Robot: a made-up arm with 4 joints. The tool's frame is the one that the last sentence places.
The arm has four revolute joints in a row. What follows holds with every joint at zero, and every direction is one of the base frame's.
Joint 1 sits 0.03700 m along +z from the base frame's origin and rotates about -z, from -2.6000 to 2.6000 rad.
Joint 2 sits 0.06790 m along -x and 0.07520 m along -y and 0.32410 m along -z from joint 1 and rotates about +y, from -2.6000 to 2.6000 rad.
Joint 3 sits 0.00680 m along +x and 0.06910 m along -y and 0.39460 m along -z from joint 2 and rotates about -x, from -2.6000 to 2.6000 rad.
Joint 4 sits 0.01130 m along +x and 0.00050 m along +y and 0.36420 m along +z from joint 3 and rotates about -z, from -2.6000 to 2.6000 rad.
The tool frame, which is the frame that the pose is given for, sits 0.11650 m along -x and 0.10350 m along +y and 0.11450 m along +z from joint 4; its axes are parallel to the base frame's.
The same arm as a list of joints. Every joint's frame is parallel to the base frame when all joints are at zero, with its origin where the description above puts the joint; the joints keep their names.
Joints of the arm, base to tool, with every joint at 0 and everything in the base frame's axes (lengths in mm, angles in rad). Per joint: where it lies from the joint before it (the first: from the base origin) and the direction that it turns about. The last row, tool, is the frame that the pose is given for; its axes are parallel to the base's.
joint 1: origin 0.0 0.0 37.0 axis -z
joint 2: origin -67.9 -75.2 -324.1 axis +y
joint 3: origin 6.8 -69.1 -394.6 axis -x
joint 4: origin 11.3 0.5 364.2 axis -z
tool: origin -116.5 103.5 114.5
Joint limits (rad, base to tool): -2.6000..2.6000 -2.6000..2.6000 -2.6000..2.6000 -2.6000..2.6000

